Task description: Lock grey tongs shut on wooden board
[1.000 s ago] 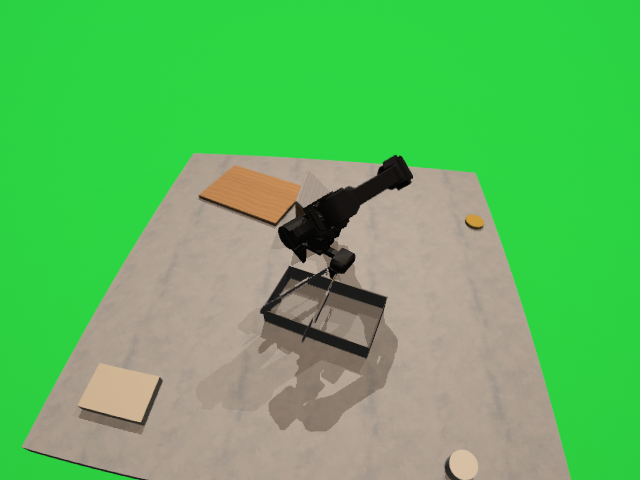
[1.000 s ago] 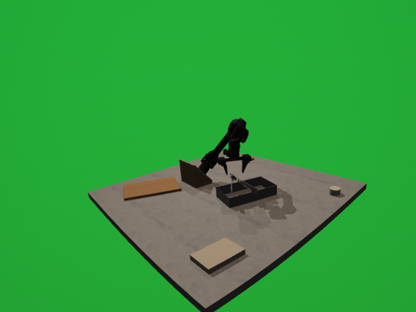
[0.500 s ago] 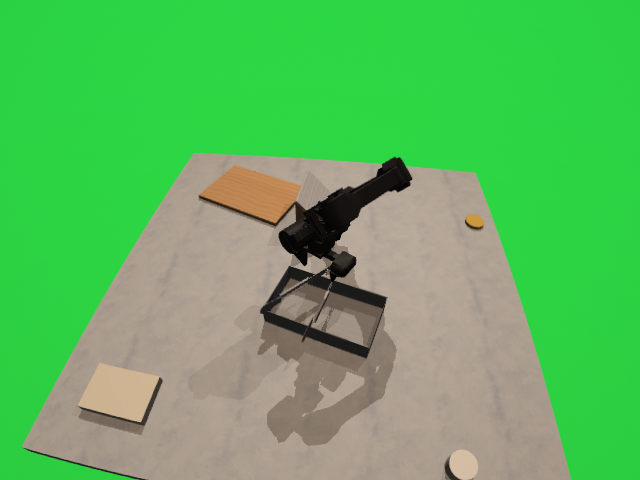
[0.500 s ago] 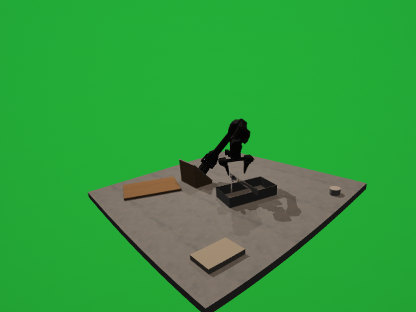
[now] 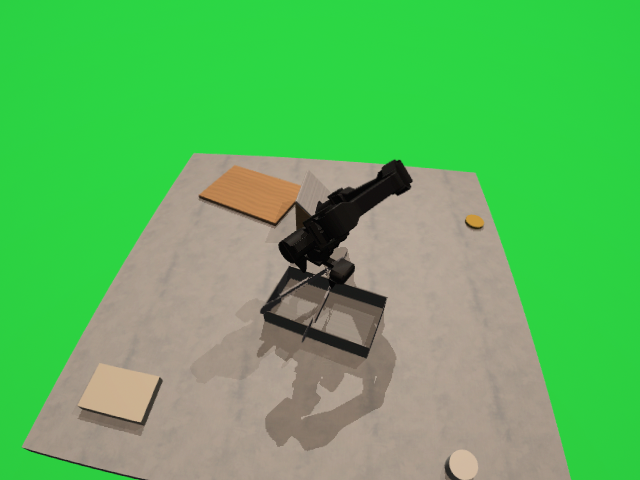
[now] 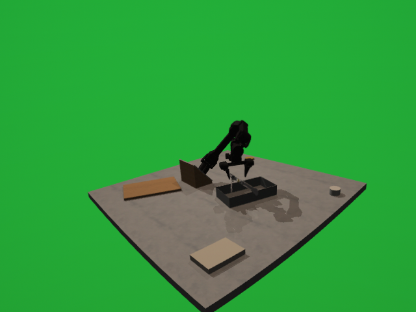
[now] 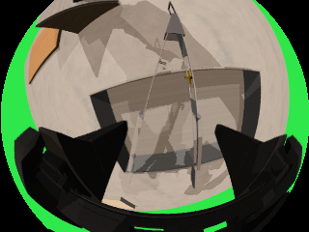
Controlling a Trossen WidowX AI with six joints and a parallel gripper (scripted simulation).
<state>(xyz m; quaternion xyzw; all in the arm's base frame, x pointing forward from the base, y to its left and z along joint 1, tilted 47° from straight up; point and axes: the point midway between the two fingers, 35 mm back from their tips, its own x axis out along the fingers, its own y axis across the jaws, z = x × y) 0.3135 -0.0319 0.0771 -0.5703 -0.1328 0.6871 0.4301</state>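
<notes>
My gripper tip is 8 cm above the grey roasting tin, 4 cm short of it and 3 cm to the right of it. Also, from my gripper tip: flat block 44 cm to the right, 38 cm ahead, 9 cm below; then pale round puck 41 cm ahead, 39 cm to the left, 9 cm below; then wooden board 47 cm behind, 34 cm to the right, 10 cm below.
</notes>
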